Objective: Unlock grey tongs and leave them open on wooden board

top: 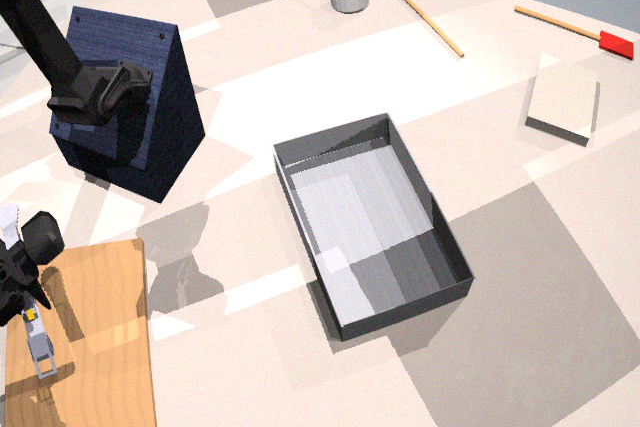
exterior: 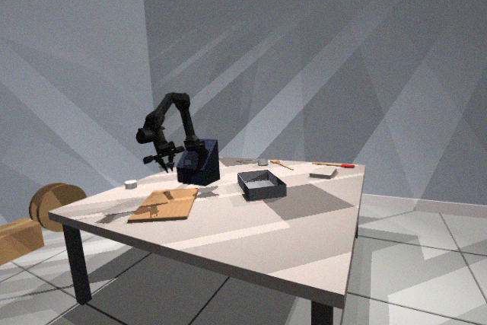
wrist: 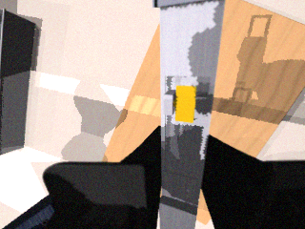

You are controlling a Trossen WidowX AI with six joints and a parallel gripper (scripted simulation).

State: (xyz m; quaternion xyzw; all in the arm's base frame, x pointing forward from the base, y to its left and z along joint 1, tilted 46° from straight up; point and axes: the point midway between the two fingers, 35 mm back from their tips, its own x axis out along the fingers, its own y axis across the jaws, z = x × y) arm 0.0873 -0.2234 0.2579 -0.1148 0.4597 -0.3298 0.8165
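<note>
Now: the yellow lock 2 cm ahead of my gripper tip, 2 cm to the right of it and 4 cm above it. Also, from my gripper tip: roasting tin: 26 cm ahead, 36 cm to the left, 12 cm below; white block: 48 cm ahead, 76 cm to the left, 14 cm below; wooden board: 2 cm behind, 2 cm to the right, 15 cm below.
</note>
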